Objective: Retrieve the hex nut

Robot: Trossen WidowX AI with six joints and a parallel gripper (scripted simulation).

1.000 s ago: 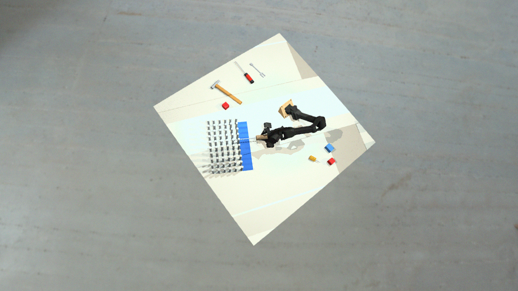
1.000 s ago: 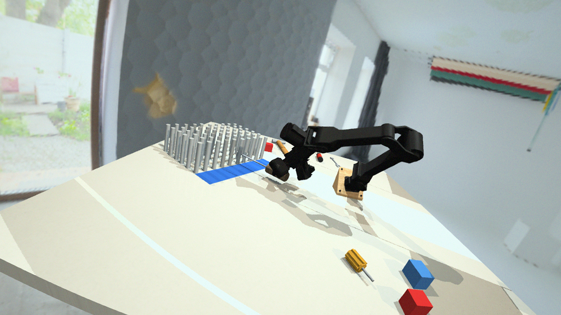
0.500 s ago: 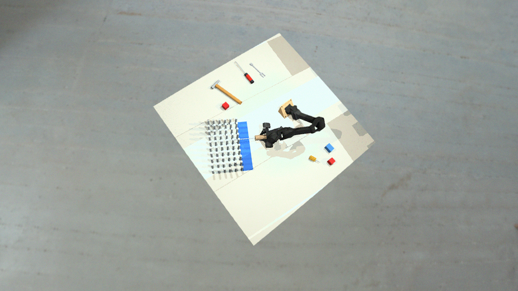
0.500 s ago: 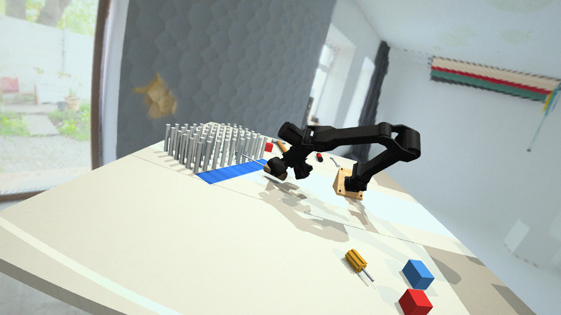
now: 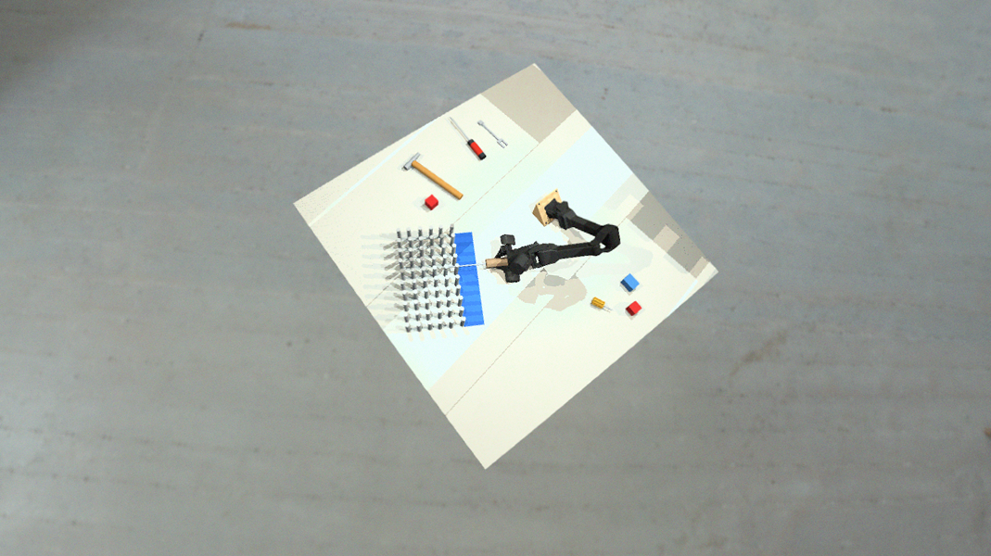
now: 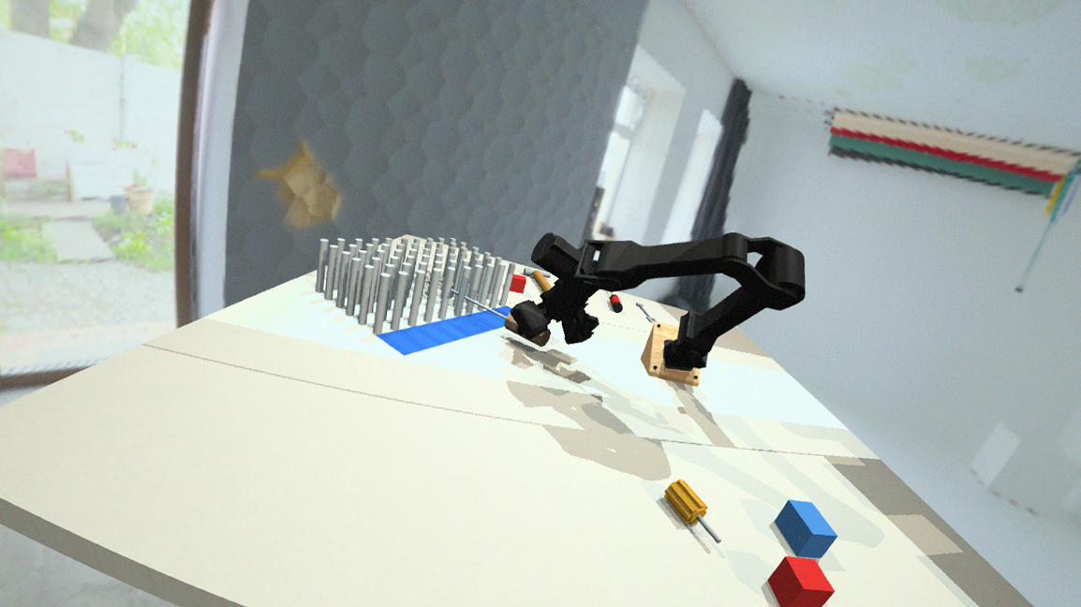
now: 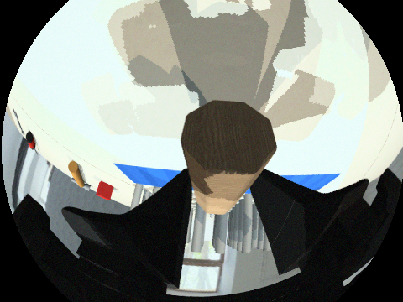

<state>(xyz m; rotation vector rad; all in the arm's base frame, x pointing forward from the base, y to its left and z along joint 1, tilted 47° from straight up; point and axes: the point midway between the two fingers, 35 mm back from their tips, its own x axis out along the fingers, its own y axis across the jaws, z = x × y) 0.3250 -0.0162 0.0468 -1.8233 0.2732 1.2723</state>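
The blue taped strip lies 120 mm ahead of my gripper tip, 40 mm to the right of it and 30 mm below it. Also, from my gripper tip: hook tool 80 mm ahead, 60 mm to the right; yellow-handled screwdriver 200 mm behind, 410 mm to the left, 20 mm below; blue cube 360 mm behind, 440 mm to the left, 10 mm below.
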